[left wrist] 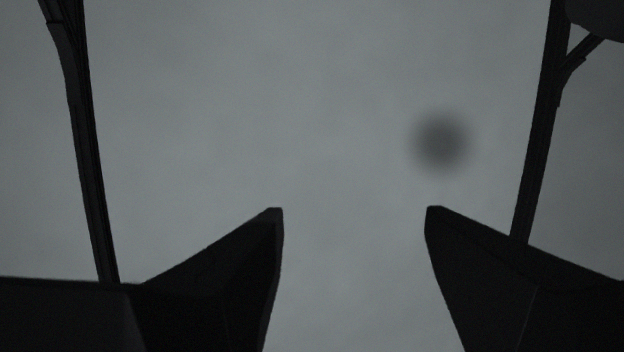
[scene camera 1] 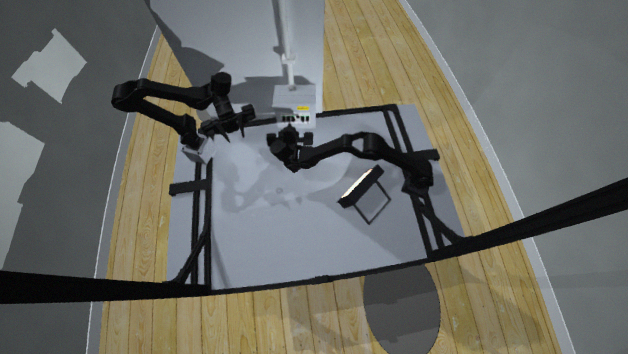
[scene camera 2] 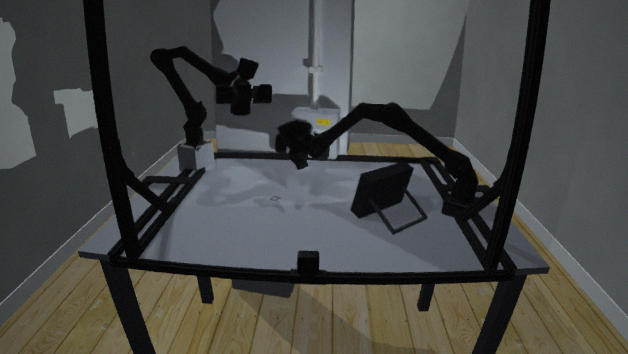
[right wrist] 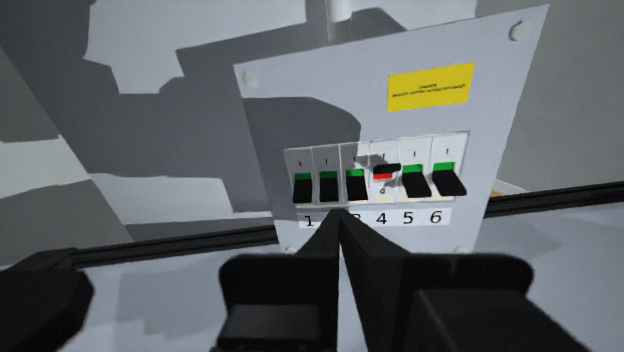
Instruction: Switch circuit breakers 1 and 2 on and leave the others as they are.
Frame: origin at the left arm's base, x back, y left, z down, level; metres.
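Seen in the pictures: left gripper, fingertip midpoint: (left wrist: 354, 220) (scene camera 1: 236, 139) (scene camera 2: 246, 100); right gripper, fingertip midpoint: (scene camera 1: 289, 124) (right wrist: 337, 214); left arm's base at its link origin: (scene camera 1: 195, 143) (scene camera 2: 194, 143); right arm's base at its link origin: (scene camera 1: 418, 182) (scene camera 2: 463, 199).
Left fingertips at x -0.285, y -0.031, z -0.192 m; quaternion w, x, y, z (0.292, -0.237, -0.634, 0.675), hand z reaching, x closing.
Pixels of each thing's middle, then the offset from my left fingertips to it. "pt": a spot on its surface instead. Level surfaces: height alone.
- breaker 2 at a spot on its surface: (right wrist: 328, 188) pt dx -0.072, dy +0.249, dz +0.175 m
- Breaker 4 at a spot on its surface: (right wrist: 387, 169) pt dx -0.112, dy +0.253, dz +0.160 m
- black tilted panel at the middle of its body: (scene camera 2: 396, 200) (scene camera 1: 370, 197) dx -0.487, dy +0.030, dz +0.242 m
- table at its surface level: dz +0.295 m
- pipe at a spot on its surface: (scene camera 1: 284, 30) pt dx -0.068, dy +0.327, dz -0.191 m
The grey breaker panel (scene camera 1: 287, 102) (scene camera 2: 334, 114) (right wrist: 325, 80) stands at the table's back edge. In the right wrist view, breaker 1 (right wrist: 302, 191) and breaker 2 (right wrist: 328, 188) have black levers down, with green showing above. Breakers 3 (right wrist: 356, 187), 5 (right wrist: 416, 183) and 6 (right wrist: 449, 183) look the same. Breaker 4 (right wrist: 387, 169) has its lever up, with red below. My right gripper (right wrist: 337, 214) is shut and empty; its tips appear just below levers 2 and 3, hiding number 2 and part of 3. My left gripper (scene camera 1: 235, 138) (left wrist: 354, 220) is partly open and empty, left of the panel.
A black tilted panel (scene camera 1: 361, 187) (scene camera 2: 382, 190) with a wire stand is on the right of the table (scene camera 1: 300, 250) (scene camera 2: 225, 240). A black rail (right wrist: 175, 246) runs along the table's back edge. A pipe (scene camera 1: 284, 30) (scene camera 2: 315, 45) rises above the breaker panel.
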